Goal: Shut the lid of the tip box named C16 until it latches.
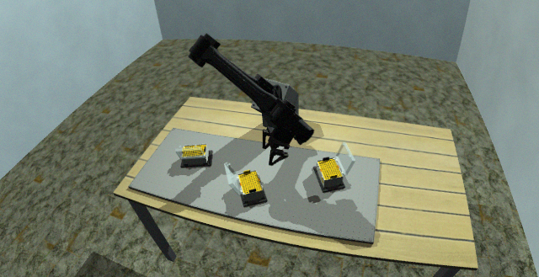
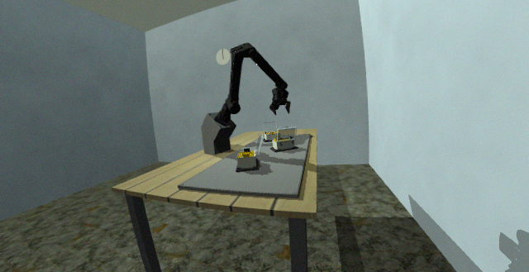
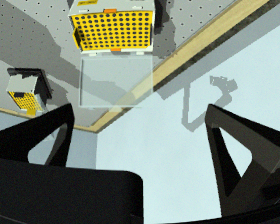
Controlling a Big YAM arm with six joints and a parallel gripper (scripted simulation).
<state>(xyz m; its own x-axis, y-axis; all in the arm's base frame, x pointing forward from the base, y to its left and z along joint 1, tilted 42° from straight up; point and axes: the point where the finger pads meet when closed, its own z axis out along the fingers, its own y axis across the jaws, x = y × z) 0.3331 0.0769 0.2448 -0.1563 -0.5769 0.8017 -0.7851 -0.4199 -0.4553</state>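
My hand is 150 mm to the left of the tip box lid, 120 mm above it and 10 mm past it.
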